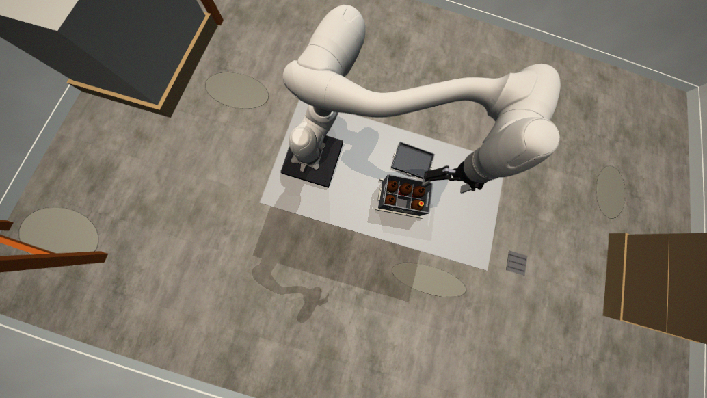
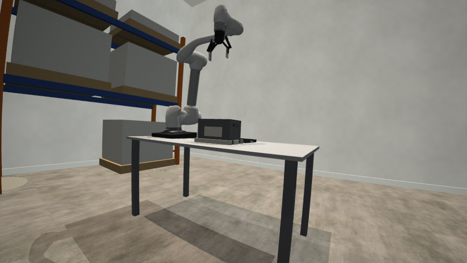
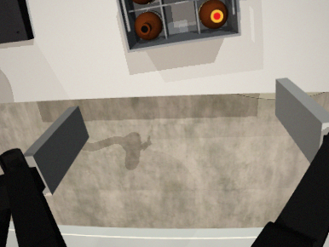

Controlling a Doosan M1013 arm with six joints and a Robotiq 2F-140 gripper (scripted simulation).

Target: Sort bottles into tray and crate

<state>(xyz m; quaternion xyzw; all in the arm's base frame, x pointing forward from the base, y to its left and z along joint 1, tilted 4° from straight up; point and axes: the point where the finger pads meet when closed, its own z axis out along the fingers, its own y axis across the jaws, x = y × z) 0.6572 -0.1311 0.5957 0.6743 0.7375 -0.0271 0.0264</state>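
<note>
Right now my hand is 8 cm short of the capped bottle, 3 cm to the right of it and 54 cm above it. Round my hand: open bottle: 8 cm ahead, 12 cm to the left, 54 cm below; then dark grey crate: 6 cm to the left, 55 cm below; then flat tray: 2 cm ahead, 34 cm to the left, 62 cm below.
</note>
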